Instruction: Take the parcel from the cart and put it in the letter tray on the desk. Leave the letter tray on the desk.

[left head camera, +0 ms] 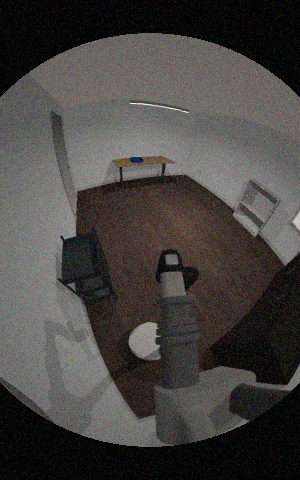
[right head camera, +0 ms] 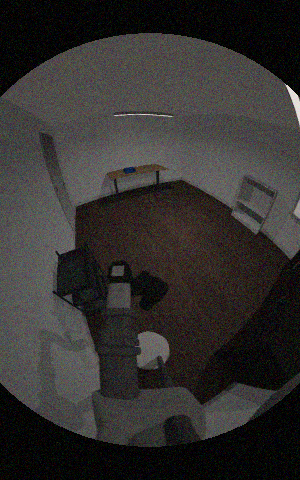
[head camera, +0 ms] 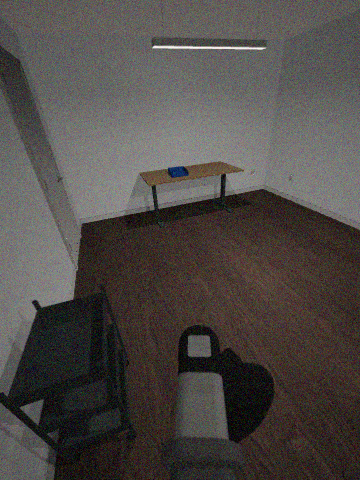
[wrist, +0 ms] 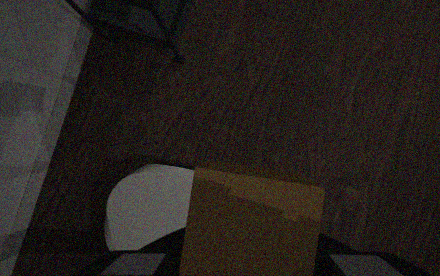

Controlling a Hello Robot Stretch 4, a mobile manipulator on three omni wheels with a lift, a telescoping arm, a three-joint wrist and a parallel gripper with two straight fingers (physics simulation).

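Places are measured from the robot's base along level axes (x up, y right, z ahead), in millimetres.
Where they show: gripper, fingertip midpoint: (wrist: pixel 243 244); robot's base at its link origin: (left head camera: pixel 148 340) (right head camera: pixel 148 349) (wrist: pixel 172 213).
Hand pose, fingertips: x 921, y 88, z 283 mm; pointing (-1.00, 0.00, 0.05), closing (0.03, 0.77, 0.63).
Things, the pixels of their top centre, and the offset from my fingertips. "spot": a spot on its surface instead. Level surfaces: height alone.
- parcel at its top centre: (wrist: pixel 252 233) dz +17, dx +53, dy -12 mm
- wooden desk at its surface level: dx -229 mm
- dark cart at a spot on its surface: (head camera: pixel 60 345) (left head camera: pixel 76 258) spot: dz +359, dx -286, dy -729 mm
The parcel (wrist: pixel 252 225), an orange-brown box, shows at the bottom of the wrist view between the two fingers of my gripper (wrist: pixel 243 244). The gripper is shut on it, with a finger at each side. In the head views the gripper and parcel are hidden by the arm and wrist. The blue letter tray (head camera: pixel 178 172) (left head camera: pixel 136 160) (right head camera: pixel 129 170) sits on the left part of the wooden desk (head camera: pixel 210 169) (left head camera: pixel 157 160) (right head camera: pixel 150 168) by the far wall. The dark cart (head camera: pixel 60 345) (left head camera: pixel 78 257) (right head camera: pixel 75 272) stands at the left; its top shows no parcel.
A white wall runs along the left, close to the cart, with a door further on. A round white object (left head camera: pixel 145 341) (right head camera: pixel 153 350) (wrist: pixel 145 207) is low down near the arm. A white shelf unit (left head camera: pixel 268 217) (right head camera: pixel 266 216) stands at the right wall. A large dark cabinet (left head camera: pixel 270 320) is at the right.
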